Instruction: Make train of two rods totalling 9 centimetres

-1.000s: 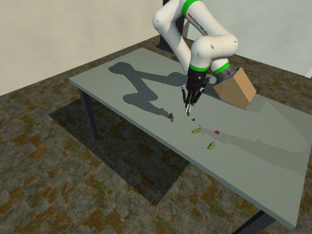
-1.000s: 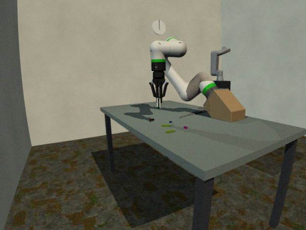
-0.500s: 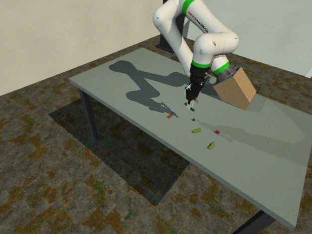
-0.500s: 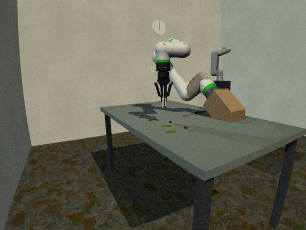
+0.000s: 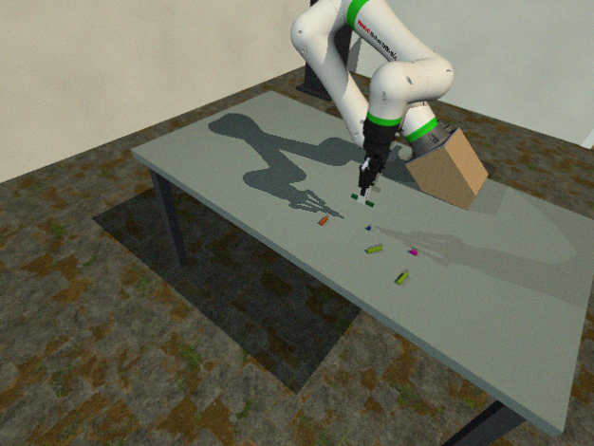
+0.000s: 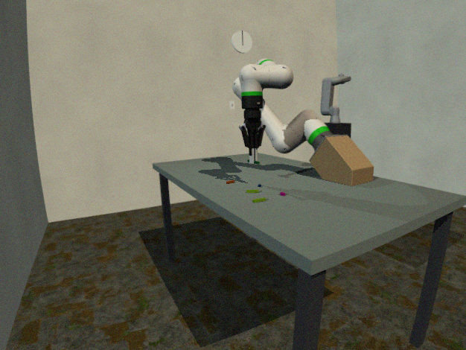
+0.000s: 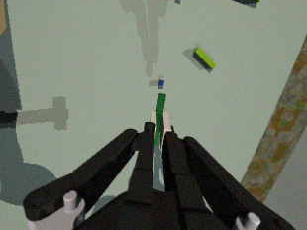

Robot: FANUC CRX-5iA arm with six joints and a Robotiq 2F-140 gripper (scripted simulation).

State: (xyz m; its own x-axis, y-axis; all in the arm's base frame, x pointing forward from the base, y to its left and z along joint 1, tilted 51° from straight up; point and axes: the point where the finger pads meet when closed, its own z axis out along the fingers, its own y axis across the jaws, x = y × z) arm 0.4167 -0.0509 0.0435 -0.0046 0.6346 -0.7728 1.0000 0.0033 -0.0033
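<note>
Right now the blue rod is 130 mm below my hand and 50 mm to the left of it. Also, from my hand: orange rod: 130 mm below, 90 mm to the right, 70 mm ahead; then magenta rod: 210 mm to the left, 130 mm below, 10 mm ahead; then green rod: 30 mm below.
</note>
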